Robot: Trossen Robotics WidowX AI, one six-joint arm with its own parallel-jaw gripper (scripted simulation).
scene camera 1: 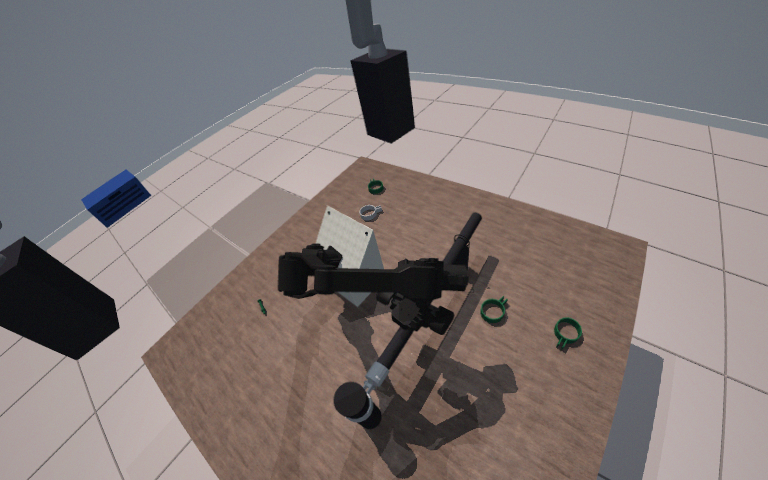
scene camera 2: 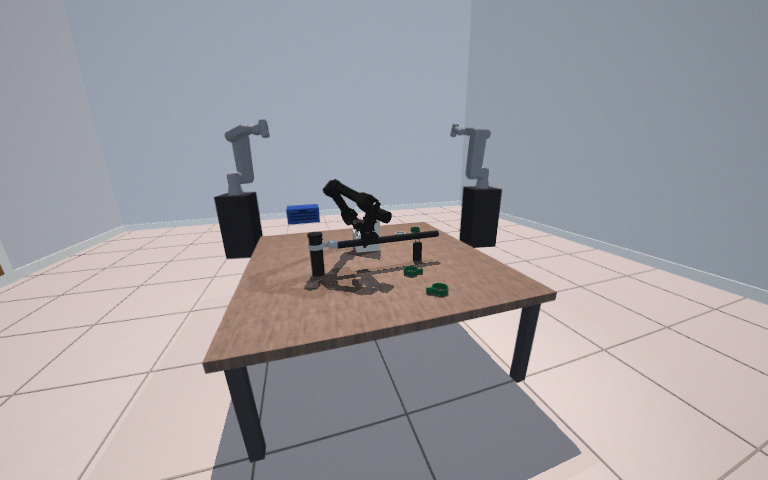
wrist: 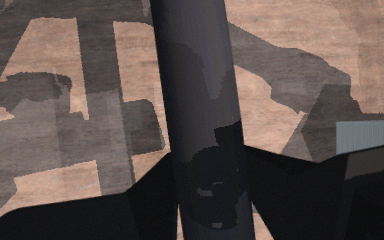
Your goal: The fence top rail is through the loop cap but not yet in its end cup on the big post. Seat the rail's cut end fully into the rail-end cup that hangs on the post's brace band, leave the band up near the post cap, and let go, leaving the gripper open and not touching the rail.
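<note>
In the pictures: gripper, dark top rail. Wrist view: gripper too.
</note>
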